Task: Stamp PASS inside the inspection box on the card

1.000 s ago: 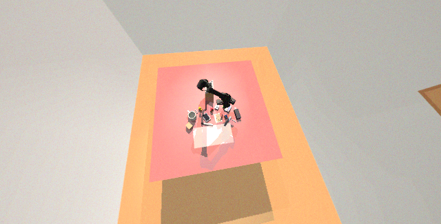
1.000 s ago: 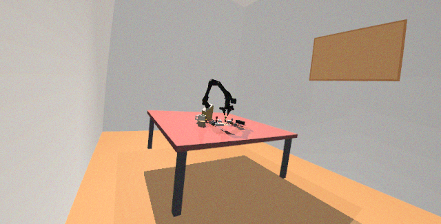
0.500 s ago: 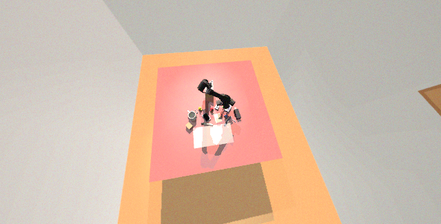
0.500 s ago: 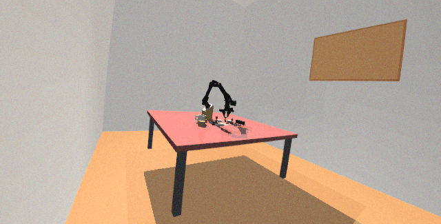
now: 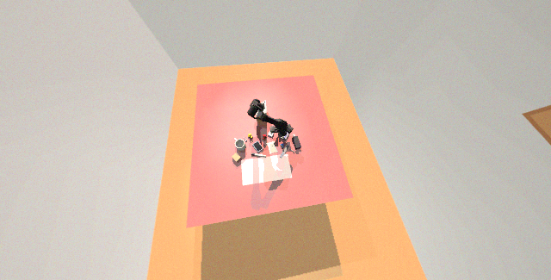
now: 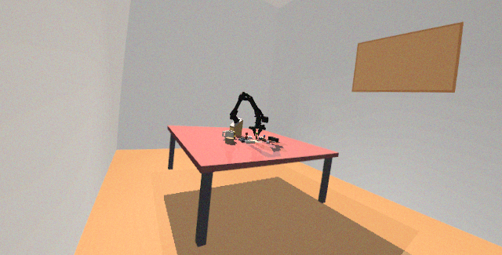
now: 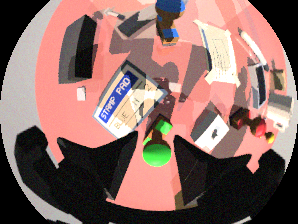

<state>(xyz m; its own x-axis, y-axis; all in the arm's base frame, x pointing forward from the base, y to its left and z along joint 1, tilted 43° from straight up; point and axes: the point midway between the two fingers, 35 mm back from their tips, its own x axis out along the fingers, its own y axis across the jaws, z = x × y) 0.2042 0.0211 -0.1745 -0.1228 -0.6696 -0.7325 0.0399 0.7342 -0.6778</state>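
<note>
My gripper tip is now 30 mm short of the ink pad, 40 mm to the right of it and 10 mm above it. The rest, counted from my gripper tip: green-topped stamp (right at my gripper tip); then blue-knobbed stamp (130 mm ahead, 10 mm to the right); then grey block (80 mm to the right, 10 mm below).
</note>
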